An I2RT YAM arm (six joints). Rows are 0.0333 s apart.
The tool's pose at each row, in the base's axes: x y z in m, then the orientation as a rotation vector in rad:
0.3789, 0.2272, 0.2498, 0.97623, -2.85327, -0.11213
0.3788, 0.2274, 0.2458, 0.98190, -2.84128, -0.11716
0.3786, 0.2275, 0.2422, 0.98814, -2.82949, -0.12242
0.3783, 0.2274, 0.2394, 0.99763, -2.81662, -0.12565
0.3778, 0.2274, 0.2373, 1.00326, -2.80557, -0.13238
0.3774, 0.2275, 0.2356, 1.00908, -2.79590, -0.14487
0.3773, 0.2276, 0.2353, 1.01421, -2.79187, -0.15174
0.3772, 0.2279, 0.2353, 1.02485, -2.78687, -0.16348
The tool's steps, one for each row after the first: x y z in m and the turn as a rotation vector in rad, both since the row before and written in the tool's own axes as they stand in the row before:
-0.0004, -0.0002, 0.0040, -0.00609, 0.00798, -0.00599
-0.0003, -0.0002, 0.0036, -0.00609, 0.00755, -0.00637
0.0000, -0.0002, 0.0028, -0.00470, 0.00811, -0.00858
0.0001, 0.0000, 0.0022, -0.00686, 0.00657, -0.00600
0.0000, 0.0001, 0.0017, -0.00991, 0.00371, -0.00622
0.0000, 0.0001, 0.0003, -0.00470, 0.00034, -0.00443
-0.0001, 0.0003, 0.0000, -0.00707, -0.00166, -0.00845

